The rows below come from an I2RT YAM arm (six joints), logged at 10 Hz.
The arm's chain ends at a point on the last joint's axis. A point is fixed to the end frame.
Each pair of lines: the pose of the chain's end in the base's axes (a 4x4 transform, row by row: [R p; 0 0 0 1], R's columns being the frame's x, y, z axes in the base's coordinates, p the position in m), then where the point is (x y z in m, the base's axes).
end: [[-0.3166 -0.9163 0.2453 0.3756], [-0.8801 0.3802 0.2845 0.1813], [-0.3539 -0.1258 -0.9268 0.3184], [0 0 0 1]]
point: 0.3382 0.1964 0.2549
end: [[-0.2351 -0.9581 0.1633 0.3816], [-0.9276 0.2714 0.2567 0.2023], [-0.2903 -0.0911 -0.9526 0.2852], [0 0 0 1]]
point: 0.3395 0.2097 0.2233
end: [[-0.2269 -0.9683 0.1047 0.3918], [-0.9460 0.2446 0.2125 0.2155], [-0.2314 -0.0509 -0.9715 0.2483], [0 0 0 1]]
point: 0.3462 0.2188 0.1885
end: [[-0.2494 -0.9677 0.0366 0.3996], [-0.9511 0.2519 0.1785 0.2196], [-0.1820 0.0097 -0.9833 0.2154], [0 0 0 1]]
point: 0.3499 0.2214 0.1589
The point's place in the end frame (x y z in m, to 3 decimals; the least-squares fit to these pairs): 0.021 0.048 0.054
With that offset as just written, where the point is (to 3 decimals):
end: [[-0.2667 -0.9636 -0.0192 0.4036], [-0.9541 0.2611 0.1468 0.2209], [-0.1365 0.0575 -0.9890 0.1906], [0 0 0 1]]
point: 0.351 0.221 0.137
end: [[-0.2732 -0.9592 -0.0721 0.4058], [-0.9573 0.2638 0.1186 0.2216], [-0.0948 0.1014 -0.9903 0.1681], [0 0 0 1]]
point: 0.350 0.221 0.118
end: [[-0.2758 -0.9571 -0.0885 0.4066], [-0.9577 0.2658 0.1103 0.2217], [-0.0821 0.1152 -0.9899 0.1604], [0 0 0 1]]
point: 0.350 0.220 0.111
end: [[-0.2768 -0.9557 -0.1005 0.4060], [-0.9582 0.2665 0.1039 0.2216], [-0.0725 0.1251 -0.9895 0.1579], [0 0 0 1]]
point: 0.349 0.220 0.109
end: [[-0.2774 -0.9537 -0.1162 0.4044], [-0.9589 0.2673 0.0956 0.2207], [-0.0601 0.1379 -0.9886 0.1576], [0 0 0 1]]
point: 0.347 0.219 0.110
